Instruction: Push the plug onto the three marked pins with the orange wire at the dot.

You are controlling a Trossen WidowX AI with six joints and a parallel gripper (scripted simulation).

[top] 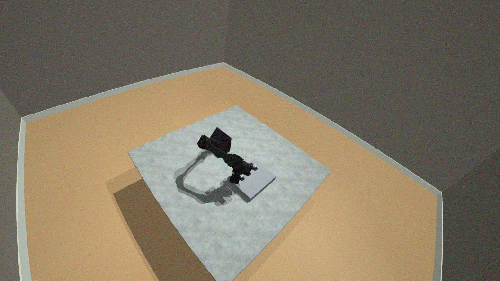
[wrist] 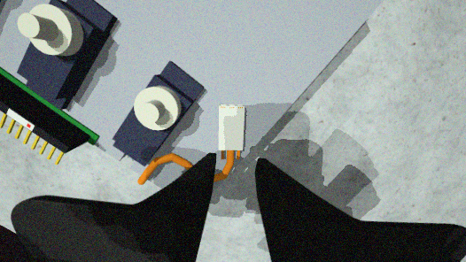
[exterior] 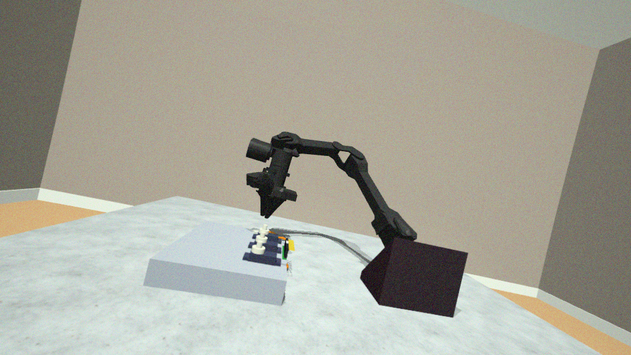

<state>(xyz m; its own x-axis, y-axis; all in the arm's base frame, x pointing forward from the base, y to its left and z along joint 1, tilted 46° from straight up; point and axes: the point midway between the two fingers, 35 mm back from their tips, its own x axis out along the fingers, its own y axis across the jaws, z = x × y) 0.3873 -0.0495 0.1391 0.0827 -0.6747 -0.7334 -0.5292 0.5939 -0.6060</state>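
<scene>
Right now the red dot is 80 mm behind my gripper tip, 120 mm to the left of it and 20 mm below it. The rest, counted from my gripper tip: grey printed holder 80 mm ahead, 130 mm to the left, 70 mm below.
</scene>
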